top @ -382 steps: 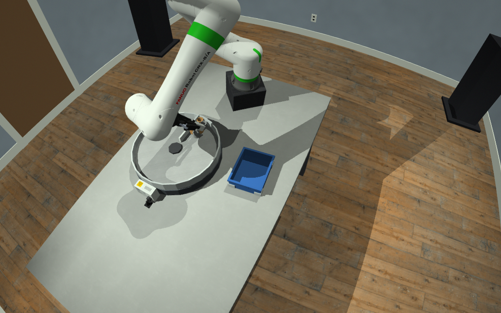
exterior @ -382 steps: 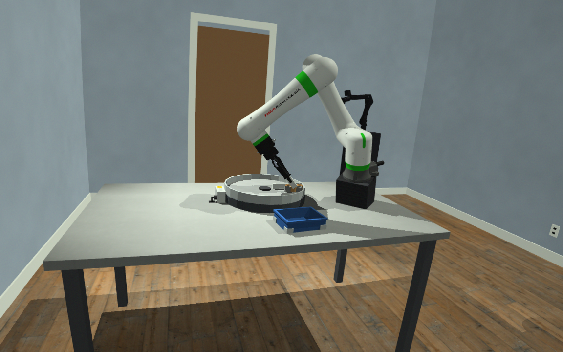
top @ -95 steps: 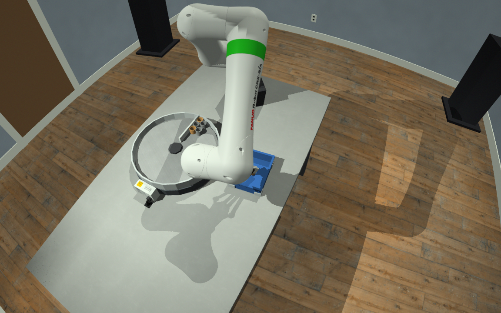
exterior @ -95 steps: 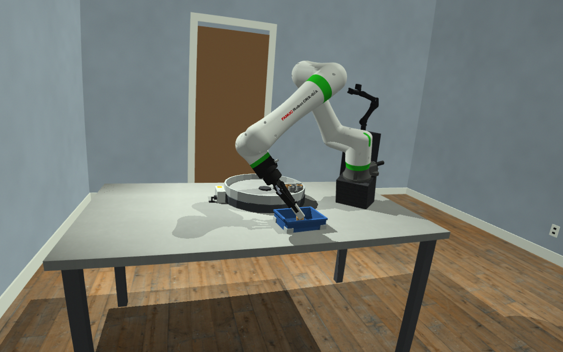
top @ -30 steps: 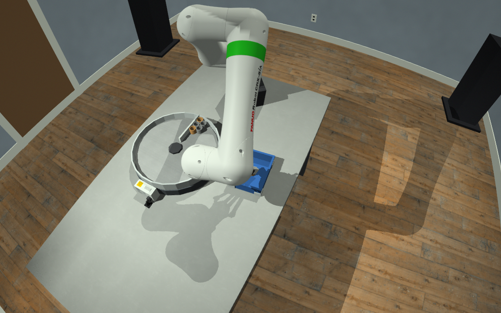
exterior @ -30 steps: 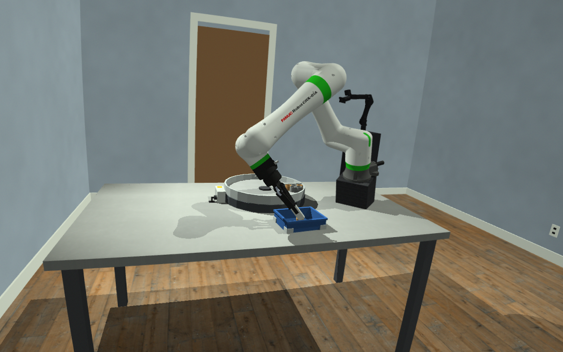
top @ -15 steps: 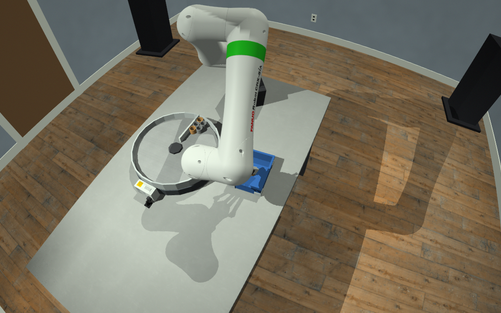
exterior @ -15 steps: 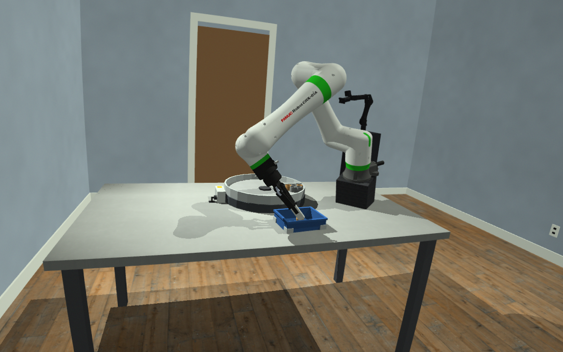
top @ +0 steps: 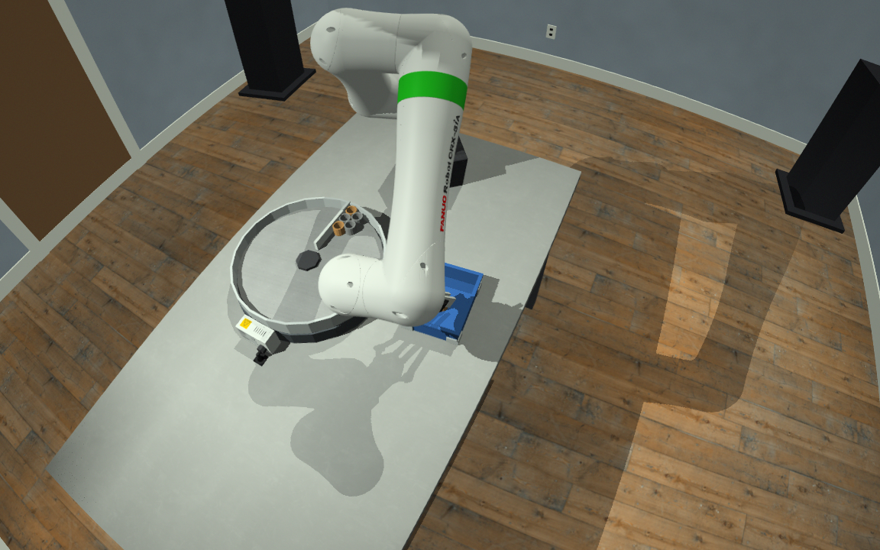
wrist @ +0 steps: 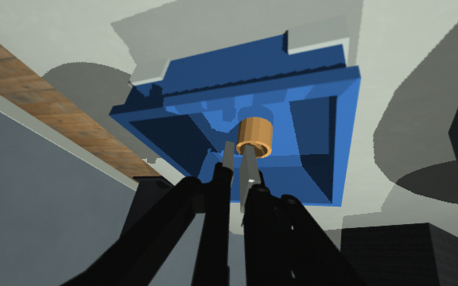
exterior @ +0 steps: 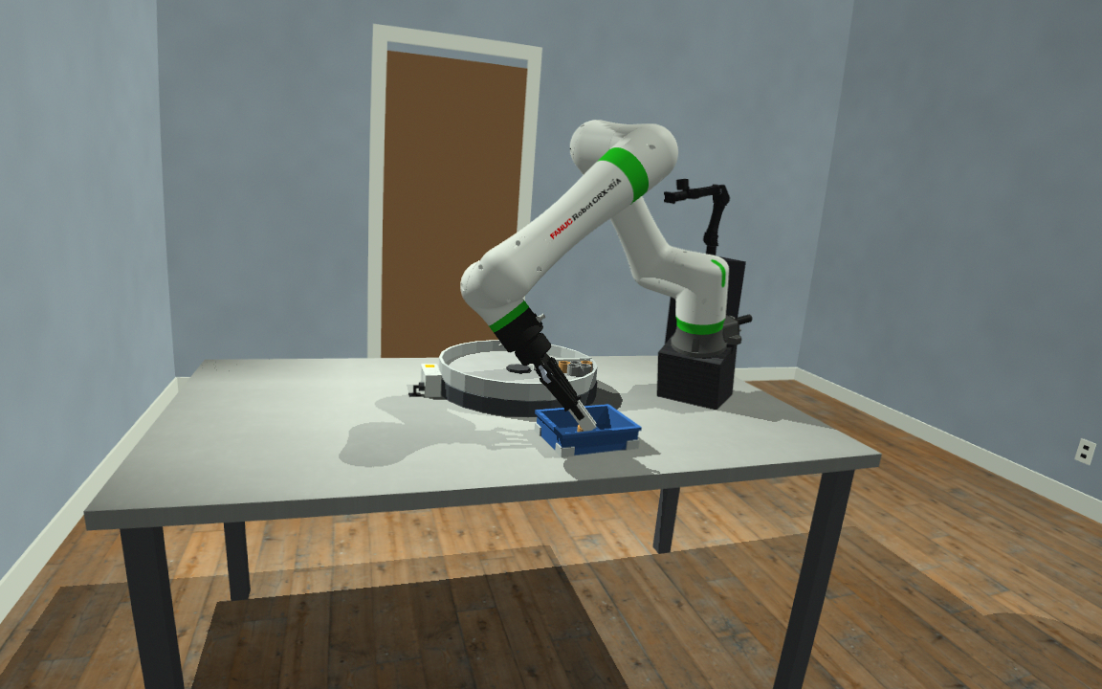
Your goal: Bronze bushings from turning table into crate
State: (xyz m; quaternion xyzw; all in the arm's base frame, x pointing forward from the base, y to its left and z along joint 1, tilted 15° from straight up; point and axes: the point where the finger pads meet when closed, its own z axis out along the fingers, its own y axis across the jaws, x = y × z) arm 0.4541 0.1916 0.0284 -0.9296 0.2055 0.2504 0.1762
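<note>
Right now the blue crate is 3 cm below my hand, 2 cm behind it and 1 cm to the right of it. From my hand the other things lie so: round turning table 37 cm to the right, 1 cm below, 1 cm ahead.
</note>
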